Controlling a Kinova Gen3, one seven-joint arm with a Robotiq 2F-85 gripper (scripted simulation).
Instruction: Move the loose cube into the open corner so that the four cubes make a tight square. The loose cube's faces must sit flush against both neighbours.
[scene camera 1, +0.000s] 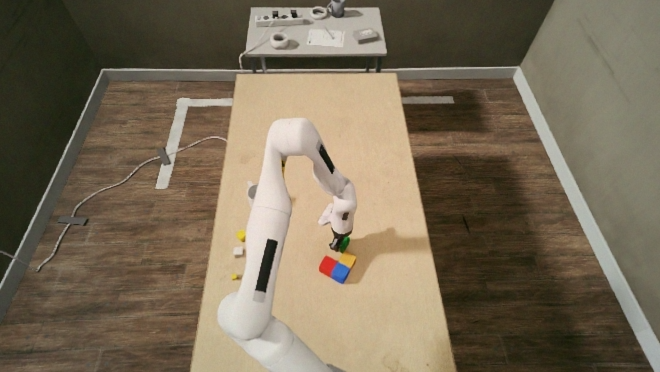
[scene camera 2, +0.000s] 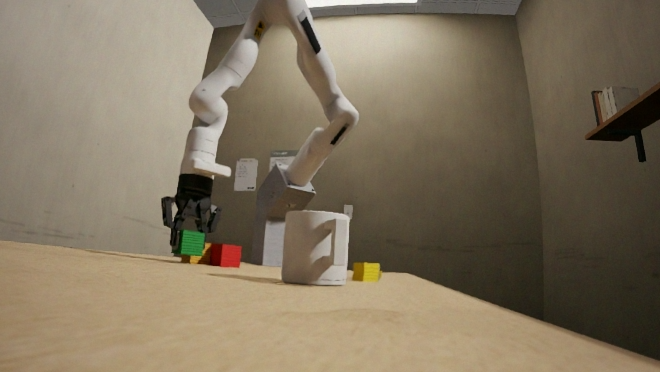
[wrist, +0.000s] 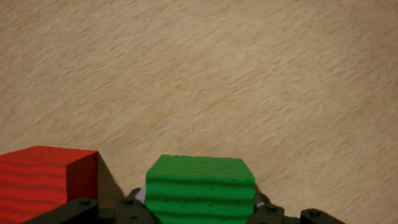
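Scene camera 2 shows my gripper (scene camera 2: 187, 250); in the wrist view, the gripper (wrist: 199, 199) is likewise visible.
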